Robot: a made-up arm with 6 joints. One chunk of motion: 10 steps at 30 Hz.
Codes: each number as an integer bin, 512 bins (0 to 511) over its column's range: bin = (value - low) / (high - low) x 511, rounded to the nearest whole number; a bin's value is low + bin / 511 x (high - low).
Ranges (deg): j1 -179.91..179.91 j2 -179.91..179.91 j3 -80..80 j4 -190.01..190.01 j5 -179.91..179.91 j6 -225.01..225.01
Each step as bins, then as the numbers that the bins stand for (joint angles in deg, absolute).
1 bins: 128 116 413 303 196 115
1 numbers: -89.78 -98.23 49.32 35.32 -41.90 -123.73
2 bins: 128 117 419 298 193 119
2 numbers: -89.78 -97.52 51.19 31.61 -44.01 -120.21
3 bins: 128 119 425 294 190 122
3 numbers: -89.78 -96.12 53.07 28.63 -46.12 -117.57
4 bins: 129 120 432 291 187 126
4 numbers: -89.07 -95.41 55.26 26.40 -48.23 -114.05
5 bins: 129 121 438 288 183 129
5 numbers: -89.07 -94.71 57.14 24.17 -51.05 -111.40
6 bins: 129 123 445 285 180 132
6 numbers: -89.07 -93.30 59.33 21.94 -53.16 -108.76
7 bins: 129 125 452 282 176 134
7 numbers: -89.07 -91.89 61.53 19.71 -55.98 -107.00
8 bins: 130 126 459 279 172 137
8 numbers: -88.37 -91.19 63.72 17.48 -58.80 -104.36
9 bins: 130 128 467 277 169 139
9 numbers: -88.37 -89.78 66.22 15.99 -60.91 -102.60
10 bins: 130 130 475 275 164 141
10 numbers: -88.37 -88.37 68.73 14.50 -64.43 -100.84
